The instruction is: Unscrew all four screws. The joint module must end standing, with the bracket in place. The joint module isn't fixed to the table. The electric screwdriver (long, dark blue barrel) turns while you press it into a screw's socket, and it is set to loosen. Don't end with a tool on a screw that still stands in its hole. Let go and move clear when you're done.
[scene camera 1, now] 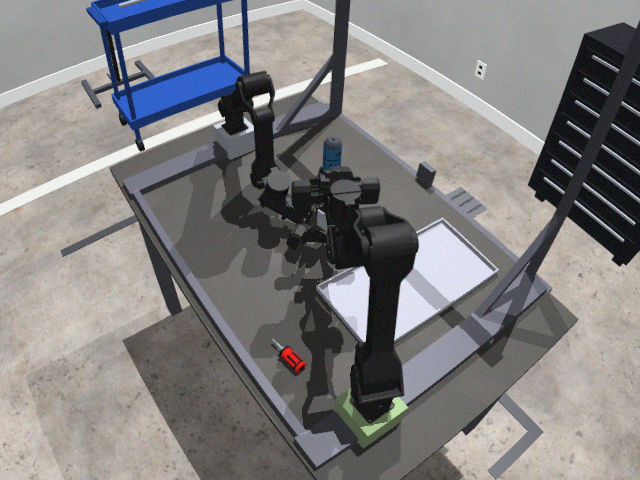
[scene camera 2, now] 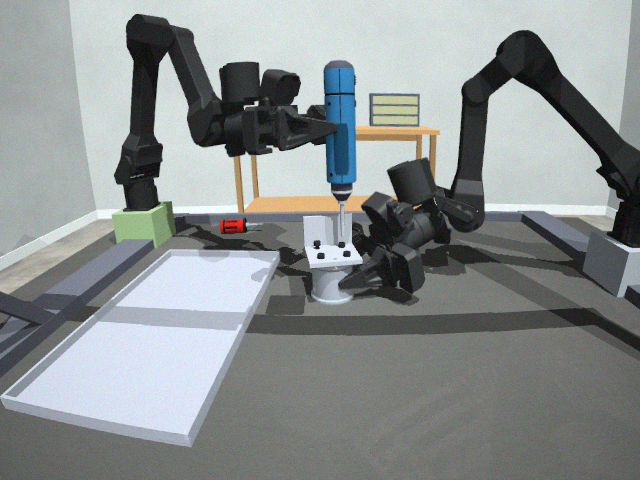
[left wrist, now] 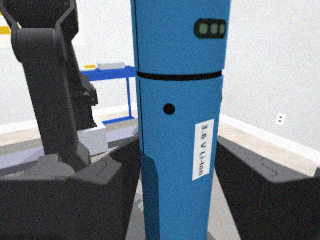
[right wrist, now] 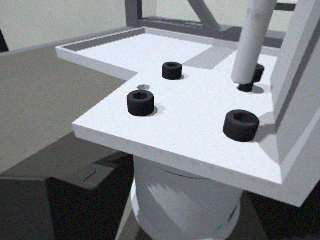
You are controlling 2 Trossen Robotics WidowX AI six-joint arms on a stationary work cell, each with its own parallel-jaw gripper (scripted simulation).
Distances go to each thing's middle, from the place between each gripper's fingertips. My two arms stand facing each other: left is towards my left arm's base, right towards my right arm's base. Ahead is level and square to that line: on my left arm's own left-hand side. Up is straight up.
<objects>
My right hand is 2 cm to the right of the joint module (scene camera 2: 326, 290), 2 cm past it and 1 cm above it. Also, from my right hand: white tray (scene camera 2: 146, 356) (21 cm to the left, 14 cm behind, 3 cm below); then white bracket (scene camera 2: 327, 228) (4 cm above, 2 cm to the left, 2 cm behind).
Now: left hand 3 cm past the white bracket, 2 cm to the left of it and 16 cm above it. From my left hand the other things lie so: white tray (15 cm behind, 17 cm to the left, 23 cm below); then joint module (3 cm behind, 2 cm to the right, 21 cm below).
</objects>
